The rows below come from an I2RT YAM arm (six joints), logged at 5 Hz.
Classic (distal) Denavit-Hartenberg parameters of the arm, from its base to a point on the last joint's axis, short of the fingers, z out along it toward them. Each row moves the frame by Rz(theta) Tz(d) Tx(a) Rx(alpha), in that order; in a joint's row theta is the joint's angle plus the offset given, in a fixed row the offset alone. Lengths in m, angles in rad.
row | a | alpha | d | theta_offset
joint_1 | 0.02 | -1.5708 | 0.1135 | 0
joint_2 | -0.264 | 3.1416 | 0 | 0
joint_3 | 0.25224 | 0 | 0 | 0.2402
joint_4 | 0.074 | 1.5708 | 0 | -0.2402
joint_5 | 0 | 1.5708 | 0 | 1.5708
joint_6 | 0 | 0 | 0.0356 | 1.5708
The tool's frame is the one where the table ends.
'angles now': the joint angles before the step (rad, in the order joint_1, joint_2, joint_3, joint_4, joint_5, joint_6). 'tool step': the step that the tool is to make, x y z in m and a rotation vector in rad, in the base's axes. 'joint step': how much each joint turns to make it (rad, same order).
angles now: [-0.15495, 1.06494, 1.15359, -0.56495, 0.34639, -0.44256]
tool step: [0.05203, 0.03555, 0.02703, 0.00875, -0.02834, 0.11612]
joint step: [0.16215, 0.20052, 0.21917, -0.00265, 0.03618, 0.03256]
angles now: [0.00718, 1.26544, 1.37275, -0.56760, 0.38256, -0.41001]
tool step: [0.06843, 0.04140, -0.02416, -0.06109, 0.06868, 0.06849]
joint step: [0.12652, 0.24974, 0.12331, 0.06350, 0.07755, -0.02420]
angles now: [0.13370, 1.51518, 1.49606, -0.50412, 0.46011, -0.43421]
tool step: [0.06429, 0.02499, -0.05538, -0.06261, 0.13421, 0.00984]
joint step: [0.04338, 0.26540, 0.11014, 0.02111, 0.05063, -0.01751]
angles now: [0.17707, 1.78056, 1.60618, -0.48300, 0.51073, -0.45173]
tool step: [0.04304, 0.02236, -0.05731, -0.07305, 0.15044, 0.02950]
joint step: [0.03377, 0.22478, 0.11517, -0.03525, 0.03155, -0.03352]
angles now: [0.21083, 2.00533, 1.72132, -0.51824, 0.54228, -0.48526]
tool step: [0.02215, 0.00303, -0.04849, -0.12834, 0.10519, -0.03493]
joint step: [0.00283, 0.14694, 0.05076, -0.00722, 0.10263, -0.04748]
